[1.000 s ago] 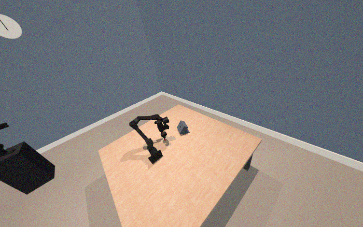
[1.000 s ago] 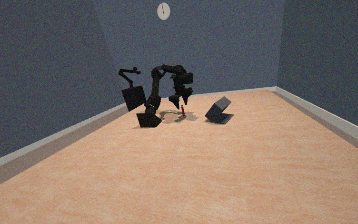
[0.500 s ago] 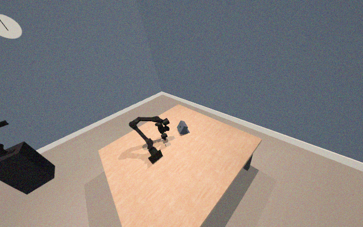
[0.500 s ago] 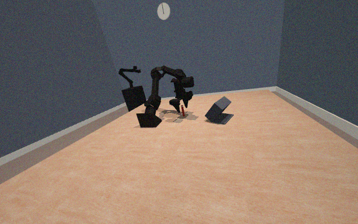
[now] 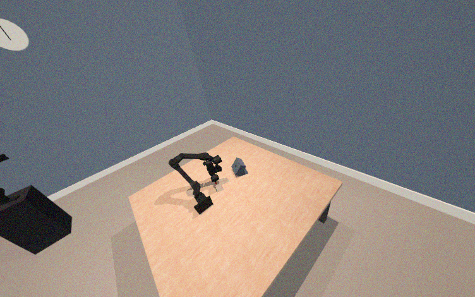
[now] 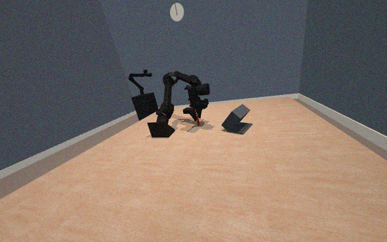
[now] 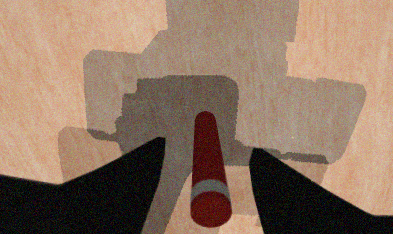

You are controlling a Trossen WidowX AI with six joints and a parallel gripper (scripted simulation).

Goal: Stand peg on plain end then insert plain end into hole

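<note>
Now: the grey sloped panel 240 mm ahead of my gripper tip, 60 mm to the right of it and 20 mm above it. From my gripper tip the other things lie so: red peg 20 mm above.
</note>
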